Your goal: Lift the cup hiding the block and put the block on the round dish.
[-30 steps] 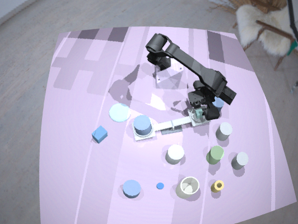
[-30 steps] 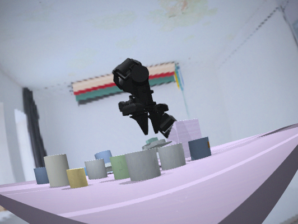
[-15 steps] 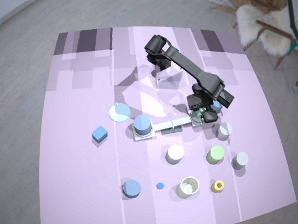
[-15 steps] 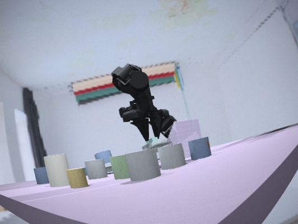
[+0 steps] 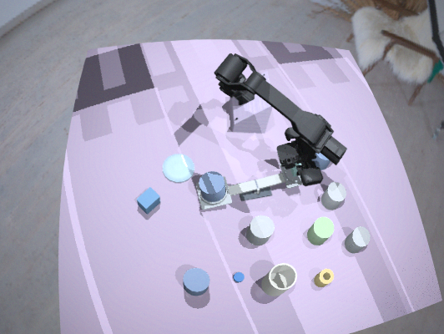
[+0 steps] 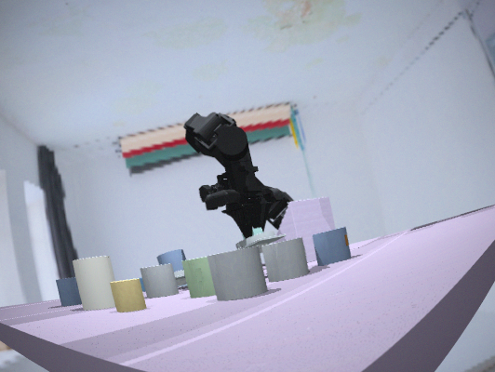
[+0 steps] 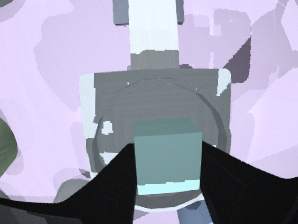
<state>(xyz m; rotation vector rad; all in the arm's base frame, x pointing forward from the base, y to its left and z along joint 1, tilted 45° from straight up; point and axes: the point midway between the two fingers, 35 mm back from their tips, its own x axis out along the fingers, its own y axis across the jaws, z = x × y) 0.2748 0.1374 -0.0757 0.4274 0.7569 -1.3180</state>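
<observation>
The round pale blue dish is 2 cm behind my gripper tip, 36 cm to the right of it and 8 cm below it. From my gripper tip the other things lie so: green cylinder (20 cm ahead, 10 cm to the left, 4 cm below); balance (3 cm ahead, 12 cm to the right, 4 cm below); greenish block (1 cm above).
</observation>
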